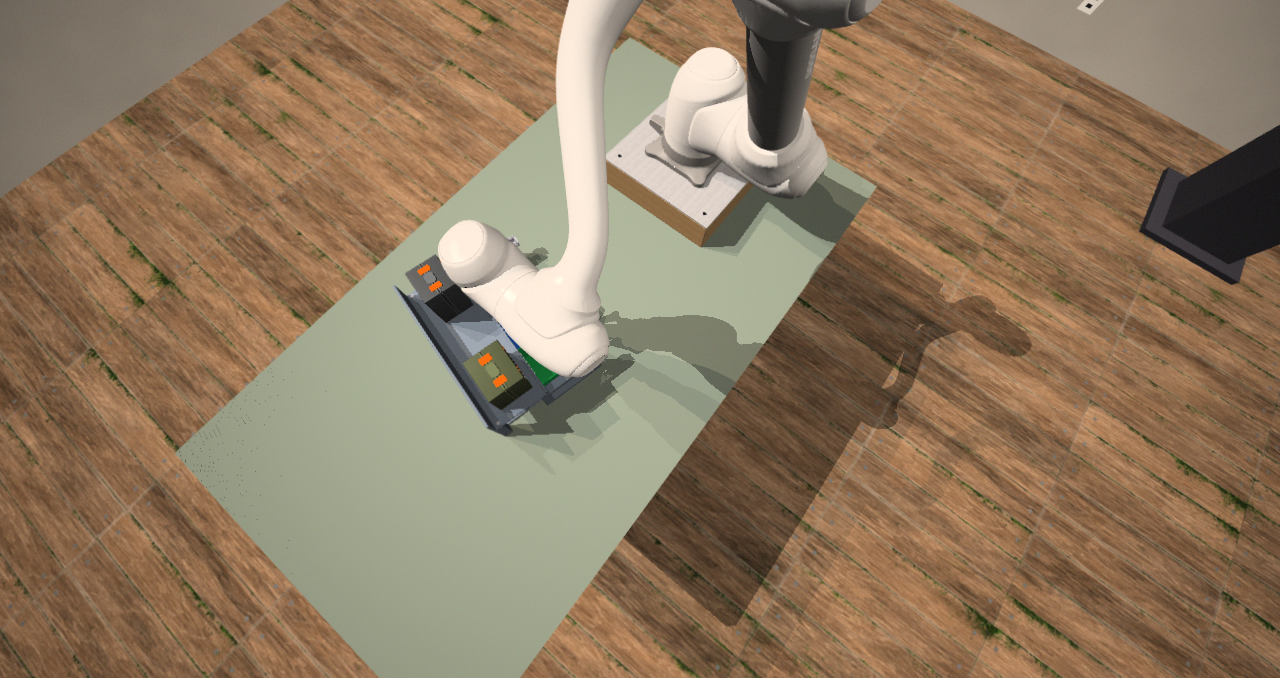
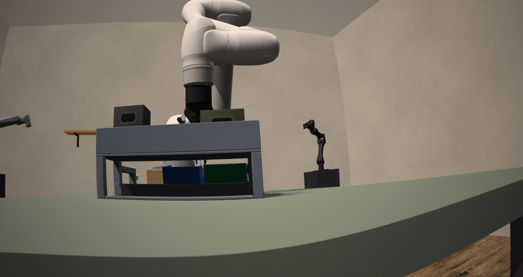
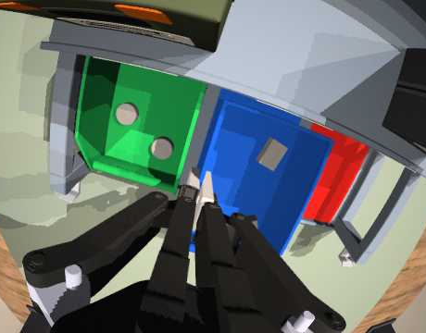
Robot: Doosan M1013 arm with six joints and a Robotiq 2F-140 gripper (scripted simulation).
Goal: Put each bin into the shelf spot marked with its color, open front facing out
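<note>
Now: the blue bin 4 cm to the right of my hand, 4 cm below it and 2 cm behind it. Round my hand: black box 19 cm to the right, 10 cm ahead, 7 cm above; then olive box 16 cm ahead, 6 cm above, 3 cm to the left; then green bin 7 cm ahead, 5 cm to the left, 5 cm below.
</note>
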